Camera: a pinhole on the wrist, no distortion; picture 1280 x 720 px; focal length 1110.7 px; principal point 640.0 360.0 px. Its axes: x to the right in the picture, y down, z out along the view. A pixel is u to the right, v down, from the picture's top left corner.
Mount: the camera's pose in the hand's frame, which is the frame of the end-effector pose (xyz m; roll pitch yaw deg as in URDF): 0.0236 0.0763 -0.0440 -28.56 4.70 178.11
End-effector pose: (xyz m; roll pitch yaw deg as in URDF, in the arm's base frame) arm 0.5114 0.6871 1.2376 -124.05 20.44 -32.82
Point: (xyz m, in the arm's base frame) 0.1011 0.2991 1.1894
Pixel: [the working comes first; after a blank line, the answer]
In the camera's frame: 0.1718 -0.1004 -0.4485

behind the camera
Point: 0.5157 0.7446 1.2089
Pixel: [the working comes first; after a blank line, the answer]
In the camera's frame: 0.0281 0.0143 0.1320

876 480
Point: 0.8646 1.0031 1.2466
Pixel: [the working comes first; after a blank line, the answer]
In the camera's frame: -0.1351 0.1436 0.5149

349 670
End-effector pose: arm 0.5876 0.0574 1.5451 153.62 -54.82 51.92
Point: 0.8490 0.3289 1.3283
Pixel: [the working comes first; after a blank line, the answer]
In the camera's frame: -0.0595 -0.0076 0.5014

508 343
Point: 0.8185 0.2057 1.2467
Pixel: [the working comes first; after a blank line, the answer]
In the camera's frame: 0.0772 -0.0592 0.4638

825 218
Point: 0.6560 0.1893 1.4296
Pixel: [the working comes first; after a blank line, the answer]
In the camera's frame: 0.0115 0.0665 0.2638

688 640
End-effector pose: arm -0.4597 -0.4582 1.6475 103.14 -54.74 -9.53
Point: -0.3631 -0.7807 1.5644
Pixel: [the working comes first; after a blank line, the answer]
In the camera's frame: -0.0309 -0.0278 0.4122

557 285
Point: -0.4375 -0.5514 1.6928
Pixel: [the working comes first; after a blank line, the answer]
In the camera's frame: -0.0475 -0.0089 0.1403

264 290
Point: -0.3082 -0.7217 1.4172
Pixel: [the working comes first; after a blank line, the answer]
In the camera's frame: 0.0620 0.1065 0.4507

793 623
